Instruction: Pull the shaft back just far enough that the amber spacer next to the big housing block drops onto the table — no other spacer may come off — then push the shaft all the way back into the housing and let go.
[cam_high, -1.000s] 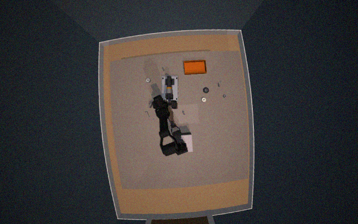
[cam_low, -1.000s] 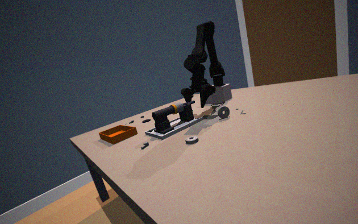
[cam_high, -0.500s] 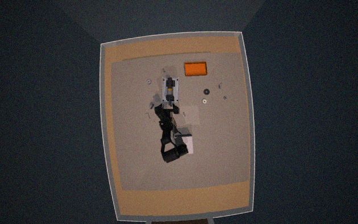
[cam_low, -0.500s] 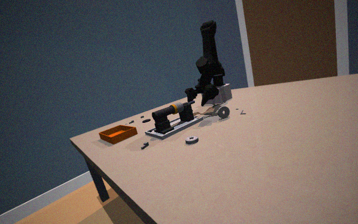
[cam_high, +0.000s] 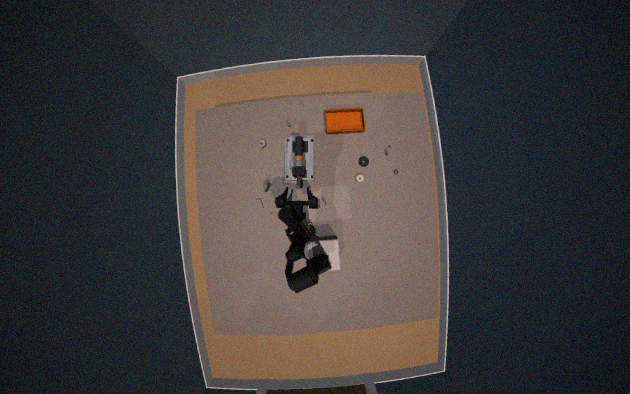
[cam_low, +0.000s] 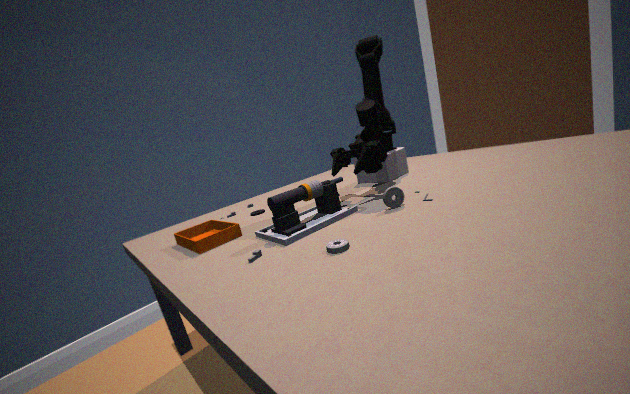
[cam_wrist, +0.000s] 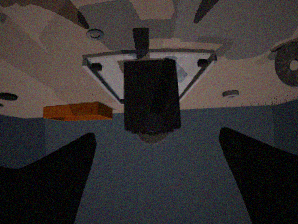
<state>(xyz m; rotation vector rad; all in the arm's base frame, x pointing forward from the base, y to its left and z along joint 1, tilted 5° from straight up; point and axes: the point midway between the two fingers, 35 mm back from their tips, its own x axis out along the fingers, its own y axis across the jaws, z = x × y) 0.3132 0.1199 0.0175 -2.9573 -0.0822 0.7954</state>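
My gripper tip is 120 mm short of the grey spacer and 10 mm above it. From my gripper tip the other things lie so: amber spacer 140 mm ahead, 10 mm below; orange tray 360 mm ahead, 220 mm to the right, 80 mm below.
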